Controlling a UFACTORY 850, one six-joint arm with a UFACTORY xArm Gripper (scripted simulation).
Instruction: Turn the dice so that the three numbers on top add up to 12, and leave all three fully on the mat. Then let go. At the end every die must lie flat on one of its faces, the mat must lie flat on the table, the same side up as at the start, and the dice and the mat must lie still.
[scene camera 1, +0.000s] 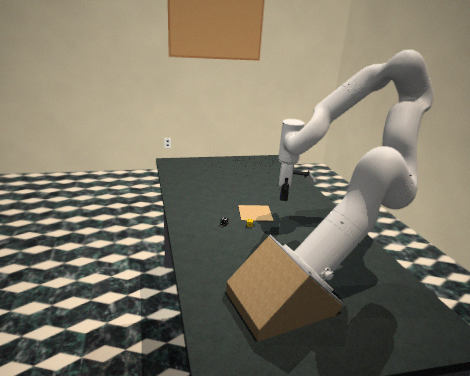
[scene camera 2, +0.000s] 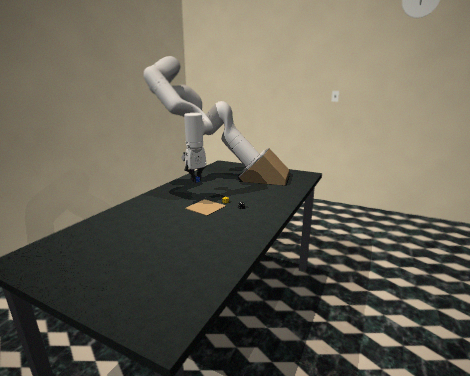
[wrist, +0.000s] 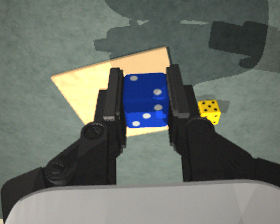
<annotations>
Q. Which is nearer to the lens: the blue die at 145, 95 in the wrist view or the tan mat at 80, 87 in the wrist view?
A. The blue die.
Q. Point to the gripper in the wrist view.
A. At 145, 84
</annotations>
